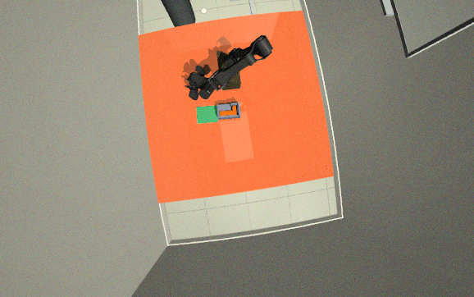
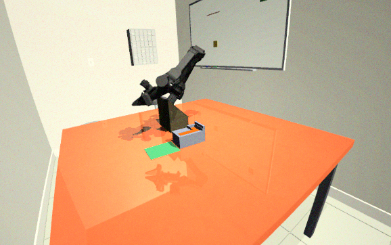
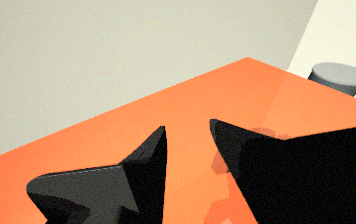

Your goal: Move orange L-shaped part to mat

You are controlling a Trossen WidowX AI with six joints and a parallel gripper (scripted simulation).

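Right now the orange L-shaped part is 240 mm to the left of my gripper tip, 170 mm below it and 150 mm ahead of it. The rest, counted from my gripper tip: green mat: 230 mm below, 150 mm ahead, 80 mm to the left.
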